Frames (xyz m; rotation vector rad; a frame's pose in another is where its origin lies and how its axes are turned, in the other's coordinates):
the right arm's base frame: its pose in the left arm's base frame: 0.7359 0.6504 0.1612 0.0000 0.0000 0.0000
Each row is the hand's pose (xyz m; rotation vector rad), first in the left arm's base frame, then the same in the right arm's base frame.
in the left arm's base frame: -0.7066 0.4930 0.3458 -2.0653 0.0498 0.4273
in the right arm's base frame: -1.4425 -0.1574 0.1846 -2.0653 0.0498 0.4273
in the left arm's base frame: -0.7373 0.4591 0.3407 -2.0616 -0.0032 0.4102
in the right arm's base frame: -1.4732 -0.1913 0.1795 -2.0616 -0.0032 0.4102
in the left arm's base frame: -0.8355 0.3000 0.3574 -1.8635 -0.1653 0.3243
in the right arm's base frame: -1.5714 -0.3504 0.1962 -1.8635 -0.1653 0.3243
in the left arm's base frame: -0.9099 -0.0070 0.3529 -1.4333 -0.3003 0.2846
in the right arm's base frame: -1.6458 -0.6574 0.1917 -1.4333 -0.3003 0.2846
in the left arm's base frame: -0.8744 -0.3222 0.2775 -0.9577 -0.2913 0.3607
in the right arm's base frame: -1.6103 -0.9726 0.1163 -0.9577 -0.2913 0.3607
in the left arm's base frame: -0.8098 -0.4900 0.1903 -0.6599 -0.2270 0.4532
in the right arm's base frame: -1.5457 -1.1404 0.0291 -0.6599 -0.2270 0.4532
